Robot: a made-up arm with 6 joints. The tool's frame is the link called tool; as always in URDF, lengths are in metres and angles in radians. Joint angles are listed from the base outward. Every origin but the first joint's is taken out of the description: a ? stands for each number. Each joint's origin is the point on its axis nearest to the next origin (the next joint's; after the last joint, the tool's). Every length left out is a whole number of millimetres.
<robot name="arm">
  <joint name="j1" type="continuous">
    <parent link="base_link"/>
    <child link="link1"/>
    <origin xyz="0 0 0.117" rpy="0 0 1.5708"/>
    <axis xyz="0 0 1"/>
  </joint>
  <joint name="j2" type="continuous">
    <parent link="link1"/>
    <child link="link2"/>
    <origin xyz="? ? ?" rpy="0 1.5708 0"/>
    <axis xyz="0 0 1"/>
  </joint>
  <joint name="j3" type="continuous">
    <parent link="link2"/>
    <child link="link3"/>
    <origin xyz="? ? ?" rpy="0 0 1.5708"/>
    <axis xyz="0 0 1"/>
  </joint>
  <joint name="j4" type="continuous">
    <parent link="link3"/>
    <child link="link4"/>
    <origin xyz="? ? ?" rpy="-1.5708 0 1.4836"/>
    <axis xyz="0 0 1"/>
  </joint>
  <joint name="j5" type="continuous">
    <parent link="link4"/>
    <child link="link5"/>
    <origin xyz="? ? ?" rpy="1.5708 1.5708 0"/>
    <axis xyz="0 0 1"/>
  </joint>
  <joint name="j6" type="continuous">
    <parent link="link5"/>
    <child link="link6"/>
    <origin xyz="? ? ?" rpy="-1.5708 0 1.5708"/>
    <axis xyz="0 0 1"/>
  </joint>
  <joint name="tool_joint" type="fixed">
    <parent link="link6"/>
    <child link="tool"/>
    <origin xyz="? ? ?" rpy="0 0 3.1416"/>
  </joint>
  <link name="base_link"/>
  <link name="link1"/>
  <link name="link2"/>
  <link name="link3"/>
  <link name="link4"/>
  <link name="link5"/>
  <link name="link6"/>
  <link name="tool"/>
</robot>
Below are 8 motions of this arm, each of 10 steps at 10 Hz.
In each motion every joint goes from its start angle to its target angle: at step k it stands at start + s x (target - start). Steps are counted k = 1, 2, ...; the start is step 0. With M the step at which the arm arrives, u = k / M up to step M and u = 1 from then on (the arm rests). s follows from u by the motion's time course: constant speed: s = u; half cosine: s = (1 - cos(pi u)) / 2; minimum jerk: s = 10 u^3 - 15 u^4 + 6 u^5.
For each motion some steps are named. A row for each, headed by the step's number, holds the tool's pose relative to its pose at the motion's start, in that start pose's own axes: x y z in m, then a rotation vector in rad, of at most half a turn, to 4 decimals.
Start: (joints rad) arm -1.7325 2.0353 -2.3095 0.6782 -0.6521 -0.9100
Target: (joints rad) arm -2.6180 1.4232 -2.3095 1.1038 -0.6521 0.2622
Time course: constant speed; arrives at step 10
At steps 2, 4, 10:
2: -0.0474 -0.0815 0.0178 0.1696 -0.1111 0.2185
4: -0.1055 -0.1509 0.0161 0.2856 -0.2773 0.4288
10: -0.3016 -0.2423 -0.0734 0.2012 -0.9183 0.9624

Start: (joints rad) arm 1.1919 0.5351 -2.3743 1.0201 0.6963 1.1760
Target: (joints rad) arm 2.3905 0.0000 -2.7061 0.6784 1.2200 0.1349
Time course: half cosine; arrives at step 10
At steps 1, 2, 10:
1: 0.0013 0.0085 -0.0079 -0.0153 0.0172 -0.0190
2: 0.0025 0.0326 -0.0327 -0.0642 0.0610 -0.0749
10: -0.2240 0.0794 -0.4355 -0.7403 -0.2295 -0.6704

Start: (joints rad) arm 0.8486 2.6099 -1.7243 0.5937 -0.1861 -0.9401
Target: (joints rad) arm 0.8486 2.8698 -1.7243 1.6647 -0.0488 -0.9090
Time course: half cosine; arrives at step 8
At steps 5, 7, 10:
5: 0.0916 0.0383 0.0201 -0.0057 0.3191 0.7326
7: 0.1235 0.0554 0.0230 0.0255 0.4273 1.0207
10: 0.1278 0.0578 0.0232 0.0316 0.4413 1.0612

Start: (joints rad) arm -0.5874 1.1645 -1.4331 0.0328 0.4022 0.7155
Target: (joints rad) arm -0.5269 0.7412 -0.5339 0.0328 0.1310 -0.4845
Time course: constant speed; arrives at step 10
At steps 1, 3, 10:
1: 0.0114 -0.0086 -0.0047 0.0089 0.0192 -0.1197
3: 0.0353 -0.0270 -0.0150 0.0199 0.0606 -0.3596
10: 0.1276 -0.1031 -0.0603 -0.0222 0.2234 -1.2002

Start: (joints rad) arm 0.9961 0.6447 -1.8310 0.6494 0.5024 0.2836
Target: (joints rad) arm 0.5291 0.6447 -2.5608 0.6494 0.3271 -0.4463
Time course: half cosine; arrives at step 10
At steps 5, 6, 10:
5: -0.0347 0.1043 -0.0377 -0.1156 -0.3886 -0.6577
6: -0.0310 0.1391 -0.0526 -0.1394 -0.5086 -0.8637
10: 0.0032 0.2136 -0.0870 -0.1816 -0.7823 -1.3189

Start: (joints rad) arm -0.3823 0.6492 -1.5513 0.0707 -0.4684 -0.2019
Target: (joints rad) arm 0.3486 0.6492 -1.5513 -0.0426 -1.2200 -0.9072
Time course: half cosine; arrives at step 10
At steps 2, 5, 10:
2: -0.0087 -0.0051 -0.0002 0.0059 -0.0698 -0.0072
5: -0.0378 -0.0380 -0.0076 0.1275 -0.3394 -0.0275
10: -0.0465 -0.0959 -0.0299 0.4641 -0.5439 -0.0302

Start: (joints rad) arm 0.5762 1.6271 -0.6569 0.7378 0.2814 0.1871
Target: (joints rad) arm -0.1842 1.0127 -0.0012 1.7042 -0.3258 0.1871
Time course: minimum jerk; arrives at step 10
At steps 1, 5, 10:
1: -0.0012 -0.0011 -0.0009 -0.0019 -0.0075 0.0137
5: -0.0406 -0.0947 -0.0572 -0.0380 -0.4793 0.7972
10: 0.0133 -0.2067 -0.1023 0.0807 -0.9734 1.5979

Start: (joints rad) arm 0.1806 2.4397 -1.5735 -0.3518 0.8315 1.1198
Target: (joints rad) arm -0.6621 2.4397 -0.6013 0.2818 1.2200 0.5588
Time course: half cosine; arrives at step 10
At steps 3, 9, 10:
3: 0.0265 -0.0755 0.0325 0.1816 0.2958 0.0942
9: 0.1919 -0.2066 -0.0349 0.2199 1.5974 0.5440
10: 0.1953 -0.2065 -0.0403 0.2030 1.6386 0.5613

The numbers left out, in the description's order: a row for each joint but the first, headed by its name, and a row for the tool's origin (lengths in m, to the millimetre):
j2: 0 0 0
j3: -0.03 0.219 0
j4: -0.193 0.034 0
j5: 0 0 0
j6: -0.135 0 0
tool: 0 0 0

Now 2 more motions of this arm.
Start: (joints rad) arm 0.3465 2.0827 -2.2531 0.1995 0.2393 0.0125
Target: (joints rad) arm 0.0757 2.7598 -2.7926 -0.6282 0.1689 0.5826
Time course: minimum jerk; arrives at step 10
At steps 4, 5, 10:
4: 0.0333 -0.0599 0.0320 0.1488 0.0005 -0.0751
5: 0.0543 -0.0960 0.0442 0.2281 0.0002 -0.1192
10: 0.1178 -0.1947 0.0533 0.4197 0.0048 -0.2435

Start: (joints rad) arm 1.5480 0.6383 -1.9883 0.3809 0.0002 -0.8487
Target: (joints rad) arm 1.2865 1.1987 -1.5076 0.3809 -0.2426 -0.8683
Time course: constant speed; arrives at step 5
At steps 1, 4, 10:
1: 0.0699 0.0356 0.0165 -0.0476 0.1582 -0.0569
4: 0.2888 0.0955 -0.0162 -0.1512 0.6464 -0.2355
10: 0.3546 0.0992 -0.0521 -0.1744 0.8128 -0.2947

